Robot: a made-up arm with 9 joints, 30 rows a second.
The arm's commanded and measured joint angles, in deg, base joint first. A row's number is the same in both.
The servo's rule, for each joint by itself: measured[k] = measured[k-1] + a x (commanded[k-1-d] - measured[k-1]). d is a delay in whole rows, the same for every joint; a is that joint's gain. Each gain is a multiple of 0.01, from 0.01 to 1. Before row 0 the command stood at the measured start. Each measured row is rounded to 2 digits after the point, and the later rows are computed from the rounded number. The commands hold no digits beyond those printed.
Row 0, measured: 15.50 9.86 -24.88 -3.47 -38.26 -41.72 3.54 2.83 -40.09
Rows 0 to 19, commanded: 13.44 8.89 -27.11 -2.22 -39.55 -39.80 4.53 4.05 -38.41; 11.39 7.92 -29.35 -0.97 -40.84 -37.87 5.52 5.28 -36.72; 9.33 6.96 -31.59 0.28 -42.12 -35.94 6.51 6.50 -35.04; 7.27 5.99 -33.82 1.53 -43.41 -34.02 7.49 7.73 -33.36; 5.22 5.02 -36.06 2.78 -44.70 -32.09 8.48 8.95 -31.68; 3.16 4.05 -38.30 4.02 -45.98 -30.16 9.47 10.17 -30.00; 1.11 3.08 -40.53 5.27 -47.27 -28.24 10.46 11.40 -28.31; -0.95 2.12 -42.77 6.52 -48.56 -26.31 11.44 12.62 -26.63; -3.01 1.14 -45.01 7.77 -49.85 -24.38 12.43 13.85 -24.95; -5.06 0.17 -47.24 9.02 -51.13 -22.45 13.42 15.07 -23.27; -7.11 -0.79 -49.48 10.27 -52.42 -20.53 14.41 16.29 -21.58; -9.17 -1.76 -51.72 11.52 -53.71 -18.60 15.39 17.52 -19.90; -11.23 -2.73 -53.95 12.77 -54.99 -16.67 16.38 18.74 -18.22; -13.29 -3.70 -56.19 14.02 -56.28 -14.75 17.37 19.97 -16.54; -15.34 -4.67 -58.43 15.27 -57.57 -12.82 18.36 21.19 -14.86; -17.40 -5.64 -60.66 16.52 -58.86 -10.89 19.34 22.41 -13.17; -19.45 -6.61 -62.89 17.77 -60.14 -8.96 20.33 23.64 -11.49; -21.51 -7.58 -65.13 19.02 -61.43 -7.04 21.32 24.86 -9.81; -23.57 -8.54 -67.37 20.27 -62.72 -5.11 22.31 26.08 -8.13; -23.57 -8.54 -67.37 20.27 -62.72 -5.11 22.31 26.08 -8.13
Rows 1 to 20, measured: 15.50 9.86 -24.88 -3.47 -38.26 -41.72 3.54 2.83 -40.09; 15.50 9.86 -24.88 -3.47 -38.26 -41.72 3.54 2.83 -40.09; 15.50 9.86 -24.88 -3.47 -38.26 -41.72 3.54 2.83 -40.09; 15.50 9.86 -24.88 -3.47 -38.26 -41.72 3.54 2.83 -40.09; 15.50 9.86 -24.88 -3.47 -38.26 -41.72 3.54 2.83 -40.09; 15.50 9.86 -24.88 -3.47 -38.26 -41.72 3.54 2.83 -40.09; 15.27 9.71 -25.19 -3.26 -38.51 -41.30 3.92 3.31 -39.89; 14.84 9.44 -25.77 -2.87 -38.95 -40.55 4.53 4.08 -39.51; 14.23 9.07 -26.58 -2.33 -39.55 -39.54 5.28 5.02 -38.97; 13.46 8.61 -27.59 -1.67 -40.28 -38.33 6.12 6.08 -38.30; 12.55 8.07 -28.78 -0.91 -41.12 -36.96 7.02 7.20 -37.51; 11.52 7.47 -30.11 -0.07 -42.04 -35.46 7.95 8.36 -36.61; 10.37 6.81 -31.57 0.84 -43.03 -33.87 8.90 9.55 -35.61; 9.12 6.11 -33.14 1.81 -44.08 -32.21 9.87 10.75 -34.53; 7.79 5.36 -34.80 2.82 -45.18 -30.49 10.84 11.96 -33.38; 6.38 4.58 -36.54 3.87 -46.31 -28.72 11.82 13.17 -32.17; 4.90 3.77 -38.35 4.96 -47.47 -26.92 12.80 14.39 -30.90; 3.35 2.94 -40.22 6.08 -48.66 -25.09 13.78 15.61 -29.58; 1.75 2.09 -42.14 7.22 -49.86 -23.24 14.77 16.83 -28.22; 0.10 1.22 -44.11 8.38 -51.08 -21.37 15.76 18.05 -26.82
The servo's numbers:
d 6
a 0.11 0.15 0.14 0.17 0.19 0.22 0.38 0.39 0.12

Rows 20 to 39, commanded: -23.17 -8.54 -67.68 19.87 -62.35 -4.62 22.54 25.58 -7.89; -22.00 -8.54 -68.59 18.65 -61.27 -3.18 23.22 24.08 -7.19; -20.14 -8.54 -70.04 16.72 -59.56 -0.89 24.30 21.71 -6.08; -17.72 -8.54 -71.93 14.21 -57.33 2.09 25.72 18.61 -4.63; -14.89 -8.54 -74.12 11.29 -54.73 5.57 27.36 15.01 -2.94; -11.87 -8.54 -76.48 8.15 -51.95 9.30 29.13 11.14 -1.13; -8.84 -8.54 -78.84 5.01 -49.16 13.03 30.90 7.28 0.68; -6.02 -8.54 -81.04 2.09 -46.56 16.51 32.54 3.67 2.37; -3.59 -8.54 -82.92 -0.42 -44.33 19.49 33.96 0.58 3.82; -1.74 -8.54 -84.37 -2.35 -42.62 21.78 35.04 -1.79 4.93; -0.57 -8.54 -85.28 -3.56 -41.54 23.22 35.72 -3.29 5.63; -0.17 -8.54 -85.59 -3.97 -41.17 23.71 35.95 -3.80 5.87; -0.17 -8.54 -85.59 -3.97 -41.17 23.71 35.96 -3.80 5.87; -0.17 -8.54 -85.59 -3.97 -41.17 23.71 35.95 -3.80 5.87; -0.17 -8.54 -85.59 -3.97 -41.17 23.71 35.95 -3.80 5.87; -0.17 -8.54 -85.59 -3.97 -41.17 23.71 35.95 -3.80 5.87; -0.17 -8.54 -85.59 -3.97 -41.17 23.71 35.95 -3.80 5.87; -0.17 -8.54 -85.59 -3.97 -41.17 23.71 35.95 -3.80 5.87; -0.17 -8.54 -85.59 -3.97 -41.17 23.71 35.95 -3.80 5.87; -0.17 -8.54 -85.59 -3.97 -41.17 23.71 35.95 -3.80 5.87
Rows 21 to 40, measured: -1.60 0.34 -46.11 9.55 -52.31 -19.49 16.75 19.27 -25.38; -3.34 -0.56 -48.15 10.73 -53.55 -17.60 17.73 20.49 -23.91; -5.11 -1.47 -50.21 11.93 -54.80 -15.70 18.72 21.72 -22.42; -6.91 -2.39 -52.30 13.14 -56.06 -13.79 19.71 22.94 -20.91; -8.74 -3.31 -54.41 14.35 -57.33 -11.88 20.70 24.16 -19.38; -10.37 -4.09 -56.22 15.36 -58.35 -10.39 21.31 24.91 -18.03; -11.78 -4.76 -57.82 16.13 -59.11 -9.12 21.78 25.17 -16.81; -12.90 -5.33 -59.33 16.56 -59.52 -7.81 22.33 24.74 -15.66; -13.70 -5.81 -60.83 16.59 -59.53 -6.29 23.08 23.56 -14.51; -14.14 -6.22 -62.38 16.19 -59.11 -4.45 24.08 21.63 -13.32; -14.22 -6.57 -64.02 15.36 -58.28 -2.25 25.33 19.05 -12.07; -13.96 -6.87 -65.76 14.13 -57.08 0.29 26.77 15.97 -10.76; -13.40 -7.12 -67.59 12.58 -55.58 3.09 28.34 12.58 -9.39; -12.59 -7.33 -69.47 10.80 -53.87 6.04 29.94 9.11 -7.98; -11.60 -7.51 -71.35 8.89 -52.06 9.00 31.47 5.78 -6.56; -10.52 -7.66 -73.17 6.98 -50.27 11.81 32.83 2.83 -5.18; -9.43 -7.79 -74.87 5.19 -48.61 14.32 33.93 0.44 -3.88; -8.41 -7.90 -76.37 3.63 -47.20 16.39 34.70 -1.21 -2.71; -7.50 -8.00 -77.66 2.34 -46.05 18.00 35.18 -2.22 -1.68; -6.69 -8.08 -78.77 1.27 -45.12 19.26 35.47 -2.84 -0.77
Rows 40 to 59, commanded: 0.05 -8.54 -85.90 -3.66 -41.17 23.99 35.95 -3.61 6.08; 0.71 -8.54 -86.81 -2.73 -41.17 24.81 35.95 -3.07 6.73; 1.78 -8.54 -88.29 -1.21 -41.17 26.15 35.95 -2.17 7.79; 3.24 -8.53 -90.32 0.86 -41.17 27.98 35.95 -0.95 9.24; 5.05 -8.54 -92.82 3.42 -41.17 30.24 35.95 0.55 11.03; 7.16 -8.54 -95.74 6.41 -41.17 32.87 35.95 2.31 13.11; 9.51 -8.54 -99.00 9.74 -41.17 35.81 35.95 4.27 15.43; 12.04 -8.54 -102.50 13.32 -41.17 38.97 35.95 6.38 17.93; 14.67 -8.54 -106.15 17.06 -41.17 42.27 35.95 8.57 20.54; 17.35 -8.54 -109.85 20.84 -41.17 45.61 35.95 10.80 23.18; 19.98 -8.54 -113.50 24.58 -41.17 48.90 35.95 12.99 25.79; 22.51 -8.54 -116.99 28.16 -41.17 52.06 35.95 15.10 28.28; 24.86 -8.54 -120.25 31.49 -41.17 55.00 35.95 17.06 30.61; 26.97 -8.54 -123.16 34.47 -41.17 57.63 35.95 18.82 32.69; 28.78 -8.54 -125.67 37.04 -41.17 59.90 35.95 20.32 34.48; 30.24 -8.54 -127.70 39.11 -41.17 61.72 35.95 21.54 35.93; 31.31 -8.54 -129.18 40.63 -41.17 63.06 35.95 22.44 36.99; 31.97 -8.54 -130.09 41.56 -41.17 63.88 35.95 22.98 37.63; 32.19 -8.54 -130.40 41.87 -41.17 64.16 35.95 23.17 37.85; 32.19 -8.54 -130.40 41.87 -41.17 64.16 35.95 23.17 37.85
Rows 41 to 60, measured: -5.97 -8.15 -79.72 0.38 -44.37 20.24 35.65 -3.21 0.03; -5.33 -8.21 -80.54 -0.36 -43.76 21.00 35.76 -3.44 0.73; -4.76 -8.26 -81.25 -0.97 -43.27 21.60 35.83 -3.58 1.35; -4.26 -8.30 -81.86 -1.48 -42.87 22.06 35.88 -3.67 1.89; -3.81 -8.34 -82.38 -1.90 -42.55 22.42 35.91 -3.72 2.37; -3.41 -8.37 -82.83 -2.25 -42.29 22.70 35.93 -3.75 2.79; -3.03 -8.40 -83.26 -2.49 -42.08 22.98 35.94 -3.70 3.18; -2.62 -8.42 -83.76 -2.53 -41.91 23.38 35.94 -3.45 3.61; -2.14 -8.44 -84.39 -2.31 -41.77 23.99 35.94 -2.95 4.11; -1.55 -8.45 -85.22 -1.77 -41.66 24.87 35.94 -2.17 4.73; -0.82 -8.46 -86.28 -0.89 -41.57 26.05 35.94 -1.11 5.49; 0.06 -8.47 -87.60 0.35 -41.49 27.55 35.94 0.22 6.40; 1.10 -8.48 -89.20 1.95 -41.43 29.37 35.94 1.80 7.48; 2.30 -8.49 -91.06 3.88 -41.38 31.48 35.94 3.59 8.73; 3.66 -8.50 -93.17 6.12 -41.34 33.85 35.94 5.53 10.15; 5.17 -8.51 -95.51 8.62 -41.31 36.44 35.94 7.59 11.71; 6.80 -8.51 -98.03 11.33 -41.28 39.18 35.94 9.70 13.40; 8.53 -8.51 -100.68 14.19 -41.26 42.01 35.94 11.81 15.19; 10.33 -8.51 -103.42 17.13 -41.24 44.87 35.94 13.86 17.04; 12.16 -8.51 -106.18 20.08 -41.23 47.68 35.94 15.79 18.92
